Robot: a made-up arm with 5 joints. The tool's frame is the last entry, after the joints. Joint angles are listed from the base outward.
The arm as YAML. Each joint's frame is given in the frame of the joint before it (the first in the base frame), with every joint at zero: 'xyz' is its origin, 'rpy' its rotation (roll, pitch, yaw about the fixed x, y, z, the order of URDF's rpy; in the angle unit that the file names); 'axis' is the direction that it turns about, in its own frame. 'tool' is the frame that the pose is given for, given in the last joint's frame.
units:
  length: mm
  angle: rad
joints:
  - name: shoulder
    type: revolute
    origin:
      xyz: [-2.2, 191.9, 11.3]
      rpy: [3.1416, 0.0, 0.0]
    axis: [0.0, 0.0, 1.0]
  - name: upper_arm
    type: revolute
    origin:
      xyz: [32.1, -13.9, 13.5]
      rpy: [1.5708, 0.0, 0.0]
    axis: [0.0, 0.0, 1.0]
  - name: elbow
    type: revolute
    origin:
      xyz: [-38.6, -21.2, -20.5]
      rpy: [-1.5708, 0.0, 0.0]
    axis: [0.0, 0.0, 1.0]
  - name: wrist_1
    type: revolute
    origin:
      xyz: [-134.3, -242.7, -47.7]
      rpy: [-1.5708, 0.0, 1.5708]
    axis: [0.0, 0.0, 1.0]
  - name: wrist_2
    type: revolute
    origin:
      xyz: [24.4, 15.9, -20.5]
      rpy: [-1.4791, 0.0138, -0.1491]
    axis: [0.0, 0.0, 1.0]
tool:
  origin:
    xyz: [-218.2, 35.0, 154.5]
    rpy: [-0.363, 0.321, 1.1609]
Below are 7 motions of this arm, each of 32 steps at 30 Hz.
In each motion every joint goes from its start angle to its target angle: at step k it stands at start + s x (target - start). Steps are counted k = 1, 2, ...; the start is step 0. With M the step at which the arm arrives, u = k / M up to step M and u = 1 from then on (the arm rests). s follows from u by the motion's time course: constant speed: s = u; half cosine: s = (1 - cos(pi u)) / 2; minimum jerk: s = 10 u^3 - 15 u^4 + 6 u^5.
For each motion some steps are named. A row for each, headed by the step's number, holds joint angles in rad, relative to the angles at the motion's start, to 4 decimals.
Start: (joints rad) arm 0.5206 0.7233 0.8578 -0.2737 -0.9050
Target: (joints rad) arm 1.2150 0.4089 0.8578 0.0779 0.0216
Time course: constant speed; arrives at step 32
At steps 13, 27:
13: 0.2821 -0.1277 0.0000 0.1428 0.3764
27: 0.5859 -0.2653 0.0000 0.2967 0.7818

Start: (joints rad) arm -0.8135 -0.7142 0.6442 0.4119 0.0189
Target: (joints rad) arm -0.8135 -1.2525 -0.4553 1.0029 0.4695
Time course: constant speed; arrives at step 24
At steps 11, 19, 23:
11: 0.0000 -0.2467 -0.5039 0.2709 0.2065
19: 0.0000 -0.4262 -0.8704 0.4679 0.3567
23: 0.0000 -0.5159 -1.0537 0.5664 0.4318

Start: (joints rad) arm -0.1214 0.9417 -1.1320 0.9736 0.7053
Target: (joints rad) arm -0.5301 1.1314 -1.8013 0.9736 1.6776
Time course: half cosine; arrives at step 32
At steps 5, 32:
5: -0.0241 0.0112 -0.0395 0.0000 0.0574
32: -0.4087 0.1897 -0.6693 0.0000 0.9723

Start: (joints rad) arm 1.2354 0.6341 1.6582 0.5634 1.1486
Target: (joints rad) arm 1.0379 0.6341 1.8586 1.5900 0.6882
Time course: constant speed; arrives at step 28
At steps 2, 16, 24, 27, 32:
2: -0.0141 0.0000 0.0143 0.0733 -0.0329
16: -0.1129 0.0000 0.1145 0.5866 -0.2631
24: -0.1693 0.0000 0.1718 0.8799 -0.3946
27: -0.1904 0.0000 0.1932 0.9899 -0.4440
32: -0.1975 0.0000 0.2004 1.0266 -0.4604

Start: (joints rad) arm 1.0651 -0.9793 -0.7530 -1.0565 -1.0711
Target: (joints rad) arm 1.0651 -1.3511 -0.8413 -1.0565 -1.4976
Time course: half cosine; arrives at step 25
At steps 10, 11, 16, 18, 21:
10: 0.0000 -0.1285 -0.0305 0.0000 -0.1474
11: 0.0000 -0.1511 -0.0359 0.0000 -0.1733
16: 0.0000 -0.2651 -0.0629 0.0000 -0.3040
18: 0.0000 -0.3044 -0.0723 0.0000 -0.3492
21: 0.0000 -0.3488 -0.0828 0.0000 -0.4001

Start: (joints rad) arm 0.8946 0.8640 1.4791 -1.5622 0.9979
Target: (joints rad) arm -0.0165 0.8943 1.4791 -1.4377 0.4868
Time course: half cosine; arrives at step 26
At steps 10, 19, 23, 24, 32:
10: -0.2940 0.0098 0.0000 0.0402 -0.1649
19: -0.7576 0.0252 0.0000 0.1035 -0.4250
23: -0.8815 0.0293 0.0000 0.1205 -0.4945
24: -0.8979 0.0299 0.0000 0.1227 -0.5037
32: -0.9111 0.0303 0.0000 0.1245 -0.5111

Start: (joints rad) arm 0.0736 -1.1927 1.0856 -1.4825 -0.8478
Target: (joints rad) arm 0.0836 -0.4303 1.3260 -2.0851 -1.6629
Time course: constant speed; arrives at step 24
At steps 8, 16, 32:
8: 0.0033 0.2541 0.0801 -0.2009 -0.2717
16: 0.0067 0.5083 0.1603 -0.4017 -0.5434
32: 0.0100 0.7624 0.2404 -0.6026 -0.8151

